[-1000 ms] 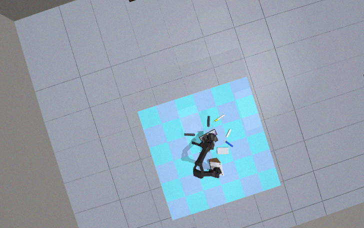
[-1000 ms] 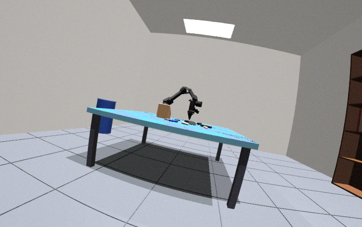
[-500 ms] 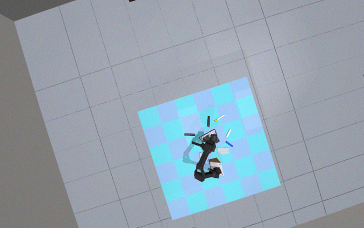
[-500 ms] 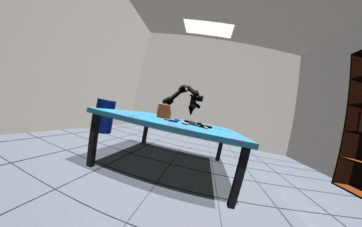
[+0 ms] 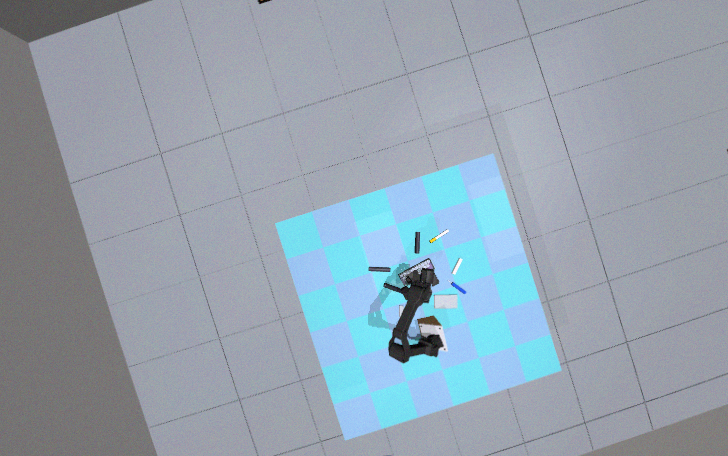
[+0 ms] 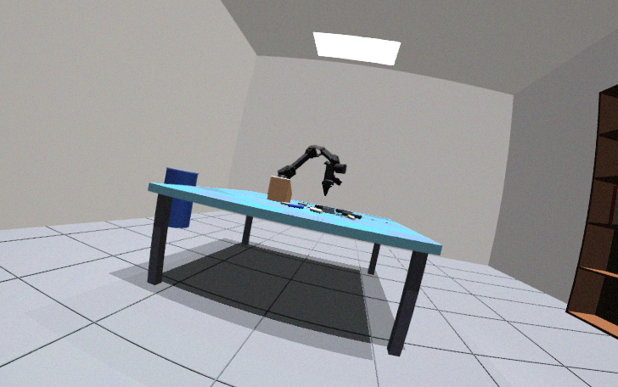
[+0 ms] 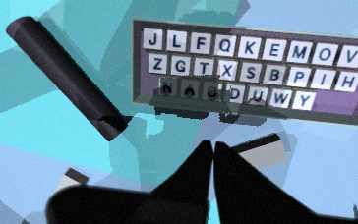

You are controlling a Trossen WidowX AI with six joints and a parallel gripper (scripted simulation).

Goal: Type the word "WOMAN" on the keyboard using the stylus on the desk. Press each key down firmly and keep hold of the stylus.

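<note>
Now: gripper tip 200 mm to the left of the stylus, 120 mm past it and 90 mm above it. Round my gripper tip: O key 80 mm to the right, 80 mm below, 60 mm ahead; then stylus tip 180 mm to the right, 90 mm below, 90 mm behind; then M key 80 mm below, 60 mm to the right, 50 mm ahead.
</note>
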